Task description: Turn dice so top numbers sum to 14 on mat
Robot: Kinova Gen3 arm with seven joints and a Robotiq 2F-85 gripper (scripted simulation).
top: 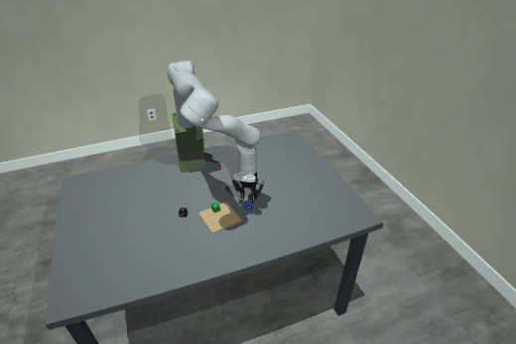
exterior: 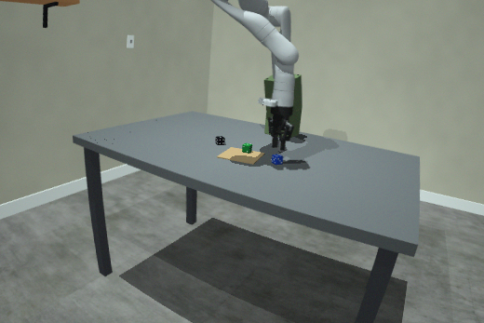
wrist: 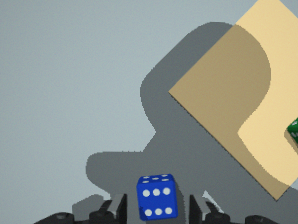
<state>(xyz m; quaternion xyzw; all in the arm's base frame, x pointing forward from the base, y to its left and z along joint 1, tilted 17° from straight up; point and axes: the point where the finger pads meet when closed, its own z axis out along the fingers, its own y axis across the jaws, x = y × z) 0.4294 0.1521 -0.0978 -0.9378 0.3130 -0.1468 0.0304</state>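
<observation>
The blue die lies 50 mm below my hand. Also, from my hand: tan mat 140 mm to the right, 70 mm below; then black die 70 mm behind, 280 mm to the right, 50 mm below; then green die 40 mm behind, 140 mm to the right, 50 mm below.
</observation>
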